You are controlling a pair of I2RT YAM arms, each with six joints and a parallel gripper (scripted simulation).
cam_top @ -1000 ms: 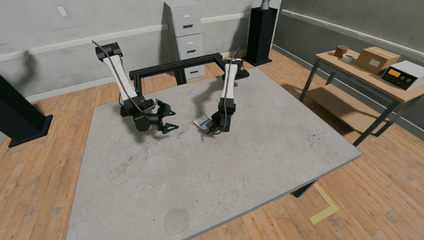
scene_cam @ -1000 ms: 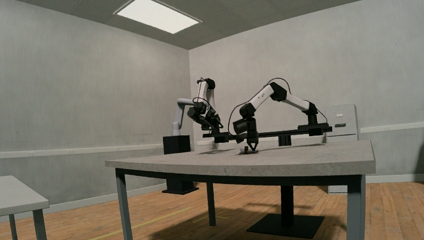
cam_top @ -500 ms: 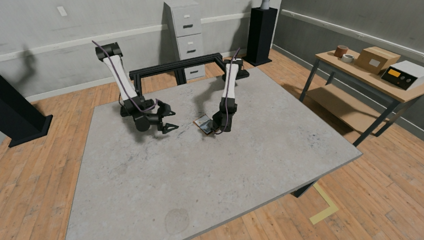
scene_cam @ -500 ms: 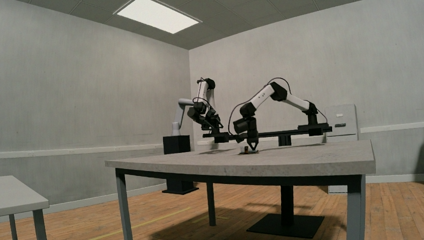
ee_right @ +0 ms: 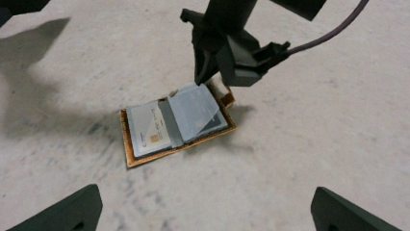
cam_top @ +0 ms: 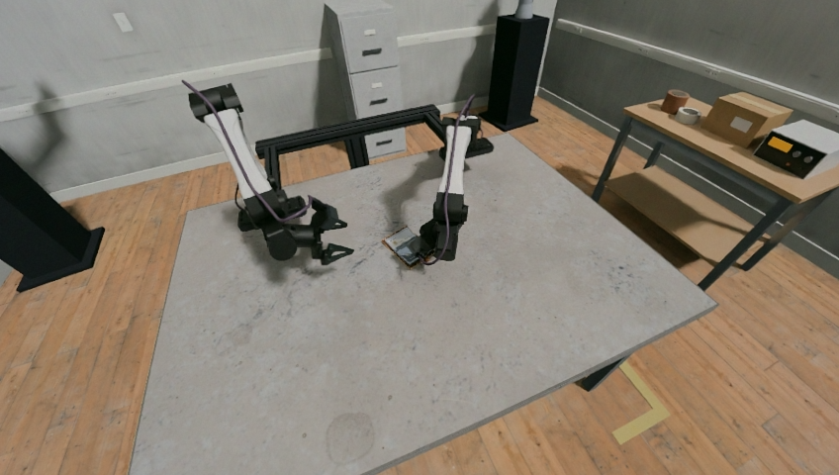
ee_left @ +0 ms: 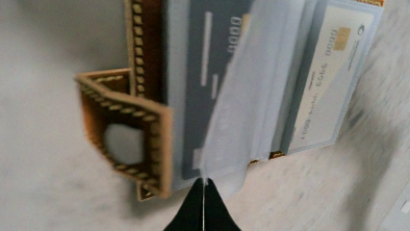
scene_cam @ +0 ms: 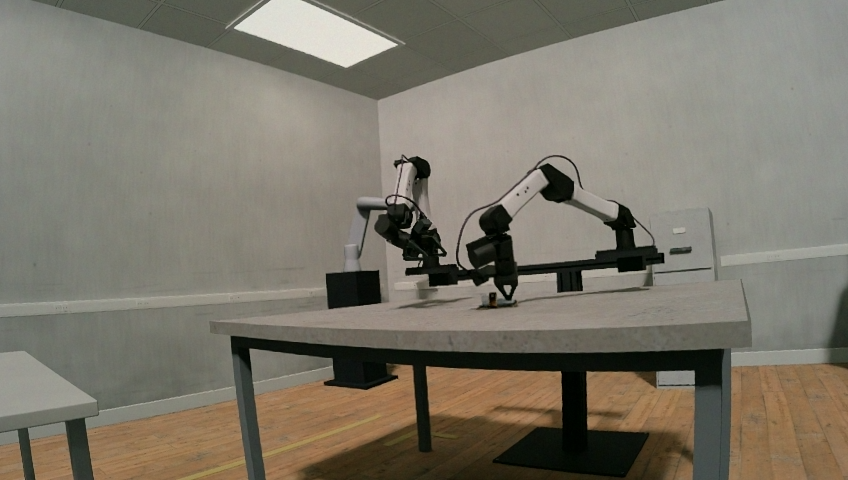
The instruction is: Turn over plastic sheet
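Observation:
My left hand is 4 cm short of the strap, 3 cm to the left of it and 1 cm above it.

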